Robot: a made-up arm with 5 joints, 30 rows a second.
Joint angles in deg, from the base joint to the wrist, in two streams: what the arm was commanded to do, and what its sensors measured. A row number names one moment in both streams.
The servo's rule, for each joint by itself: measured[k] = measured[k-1] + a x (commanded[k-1-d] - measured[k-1]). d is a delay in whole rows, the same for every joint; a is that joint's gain. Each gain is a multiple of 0.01, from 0.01 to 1. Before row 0 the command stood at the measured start. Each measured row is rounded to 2 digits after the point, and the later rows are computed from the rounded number. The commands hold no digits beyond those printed.
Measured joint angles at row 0: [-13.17, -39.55, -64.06, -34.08, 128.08]
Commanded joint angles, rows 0 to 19: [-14.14, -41.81, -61.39, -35.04, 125.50]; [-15.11, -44.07, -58.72, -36.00, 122.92]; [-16.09, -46.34, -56.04, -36.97, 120.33]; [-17.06, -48.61, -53.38, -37.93, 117.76]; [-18.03, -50.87, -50.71, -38.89, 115.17]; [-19.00, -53.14, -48.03, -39.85, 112.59]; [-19.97, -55.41, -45.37, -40.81, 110.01]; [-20.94, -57.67, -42.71, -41.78, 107.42]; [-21.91, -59.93, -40.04, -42.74, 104.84]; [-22.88, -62.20, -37.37, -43.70, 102.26]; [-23.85, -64.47, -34.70, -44.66, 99.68]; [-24.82, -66.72, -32.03, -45.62, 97.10]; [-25.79, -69.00, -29.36, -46.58, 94.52]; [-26.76, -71.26, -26.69, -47.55, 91.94]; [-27.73, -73.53, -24.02, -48.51, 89.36]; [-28.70, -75.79, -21.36, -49.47, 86.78]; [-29.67, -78.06, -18.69, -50.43, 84.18]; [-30.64, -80.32, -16.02, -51.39, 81.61]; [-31.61, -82.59, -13.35, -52.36, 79.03]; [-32.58, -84.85, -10.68, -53.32, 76.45]
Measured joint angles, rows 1 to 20: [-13.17, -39.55, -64.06, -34.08, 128.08]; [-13.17, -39.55, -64.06, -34.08, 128.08]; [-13.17, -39.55, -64.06, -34.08, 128.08]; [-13.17, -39.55, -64.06, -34.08, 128.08]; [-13.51, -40.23, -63.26, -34.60, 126.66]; [-14.07, -41.38, -61.90, -35.36, 124.60]; [-14.78, -42.87, -60.14, -36.23, 122.25]; [-15.58, -44.59, -58.11, -37.15, 119.78]; [-16.44, -46.47, -55.89, -38.09, 117.24]; [-17.34, -48.47, -53.53, -39.04, 114.68]; [-18.26, -50.55, -51.08, -40.00, 112.11]; [-19.20, -52.69, -48.57, -40.96, 109.53]; [-20.15, -54.86, -46.01, -41.92, 106.95]; [-21.11, -57.06, -43.42, -42.88, 104.37]; [-22.07, -59.28, -40.80, -43.84, 101.79]; [-23.03, -61.51, -38.17, -44.80, 99.21]; [-24.00, -63.76, -35.53, -45.76, 96.63]; [-24.97, -66.01, -32.88, -46.73, 94.05]; [-25.94, -68.27, -30.22, -47.69, 91.47]; [-26.91, -70.53, -27.56, -48.65, 88.89]
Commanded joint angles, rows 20 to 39: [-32.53, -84.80, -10.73, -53.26, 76.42]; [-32.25, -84.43, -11.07, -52.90, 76.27]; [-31.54, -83.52, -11.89, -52.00, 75.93]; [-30.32, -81.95, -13.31, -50.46, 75.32]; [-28.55, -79.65, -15.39, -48.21, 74.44]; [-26.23, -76.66, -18.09, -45.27, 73.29]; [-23.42, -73.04, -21.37, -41.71, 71.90]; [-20.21, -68.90, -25.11, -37.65, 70.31]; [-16.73, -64.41, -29.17, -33.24, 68.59]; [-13.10, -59.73, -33.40, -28.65, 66.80]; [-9.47, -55.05, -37.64, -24.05, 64.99]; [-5.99, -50.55, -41.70, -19.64, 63.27]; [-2.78, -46.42, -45.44, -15.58, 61.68]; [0.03, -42.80, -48.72, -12.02, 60.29]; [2.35, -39.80, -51.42, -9.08, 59.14]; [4.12, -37.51, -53.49, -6.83, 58.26]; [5.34, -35.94, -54.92, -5.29, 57.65]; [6.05, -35.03, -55.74, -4.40, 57.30]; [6.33, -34.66, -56.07, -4.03, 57.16]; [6.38, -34.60, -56.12, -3.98, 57.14]
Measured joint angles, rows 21 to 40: [-27.88, -72.79, -24.90, -49.61, 86.30]; [-28.85, -75.05, -22.24, -50.57, 83.72]; [-29.82, -77.31, -19.57, -51.54, 81.14]; [-30.79, -79.57, -16.90, -52.50, 78.56]; [-31.40, -81.14, -15.05, -52.91, 77.38]; [-31.70, -82.13, -13.86, -52.90, 76.77]; [-31.64, -82.55, -13.27, -52.41, 76.31]; [-31.18, -82.37, -13.28, -51.36, 75.77]; [-30.26, -81.55, -13.91, -49.66, 75.04]; [-28.85, -80.08, -15.16, -47.29, 74.08]; [-26.95, -77.97, -17.02, -44.28, 72.88]; [-24.59, -75.25, -19.45, -40.70, 71.47]; [-21.84, -72.00, -22.37, -36.67, 69.89]; [-18.78, -68.32, -25.68, -32.34, 68.19]; [-15.52, -64.34, -29.27, -27.86, 66.43]; [-12.18, -60.20, -33.00, -23.42, 64.69]; [-8.89, -56.07, -36.73, -19.19, 63.03]; [-5.77, -52.09, -40.33, -15.32, 61.52]; [-2.93, -48.40, -43.66, -11.95, 60.21]; [-0.46, -45.13, -46.61, -9.19, 59.14]
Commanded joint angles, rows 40 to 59: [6.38, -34.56, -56.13, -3.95, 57.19]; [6.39, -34.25, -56.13, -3.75, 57.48]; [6.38, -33.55, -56.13, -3.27, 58.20]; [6.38, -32.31, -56.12, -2.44, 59.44]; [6.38, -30.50, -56.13, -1.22, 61.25]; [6.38, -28.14, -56.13, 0.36, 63.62]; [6.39, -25.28, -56.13, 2.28, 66.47]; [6.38, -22.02, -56.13, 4.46, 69.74]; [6.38, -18.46, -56.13, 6.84, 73.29]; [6.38, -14.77, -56.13, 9.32, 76.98]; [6.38, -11.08, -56.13, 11.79, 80.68]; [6.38, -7.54, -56.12, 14.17, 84.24]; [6.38, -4.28, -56.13, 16.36, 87.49]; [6.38, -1.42, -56.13, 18.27, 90.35]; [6.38, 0.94, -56.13, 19.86, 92.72]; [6.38, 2.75, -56.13, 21.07, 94.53]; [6.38, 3.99, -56.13, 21.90, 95.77]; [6.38, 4.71, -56.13, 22.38, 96.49]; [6.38, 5.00, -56.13, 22.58, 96.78]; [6.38, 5.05, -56.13, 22.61, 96.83]
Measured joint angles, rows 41 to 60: [1.57, -42.37, -49.10, -7.08, 58.32]; [3.14, -40.17, -51.09, -5.63, 57.76]; [4.26, -38.52, -52.58, -4.77, 57.43]; [5.00, -37.34, -53.64, -4.34, 57.27]; [5.48, -36.51, -54.39, -4.13, 57.23]; [5.80, -35.83, -54.91, -3.92, 57.37]; [6.00, -35.15, -55.28, -3.57, 57.83]; [6.13, -34.30, -55.53, -2.96, 58.72]; [6.22, -33.16, -55.71, -2.02, 60.11]; [6.28, -31.65, -55.84, -0.73, 62.04]; [6.32, -29.74, -55.93, 0.90, 64.48]; [6.34, -27.42, -55.99, 2.82, 67.37]; [6.35, -24.73, -56.03, 4.99, 70.63]; [6.36, -21.74, -56.06, 7.33, 74.12]; [6.37, -18.54, -56.08, 9.74, 77.73]; [6.37, -15.24, -56.09, 12.13, 81.31]; [6.37, -11.95, -56.10, 14.41, 84.71]; [6.37, -8.79, -56.11, 16.49, 87.81]; [6.37, -5.87, -56.12, 18.31, 90.51]; [6.37, -3.28, -56.12, 19.80, 92.72]
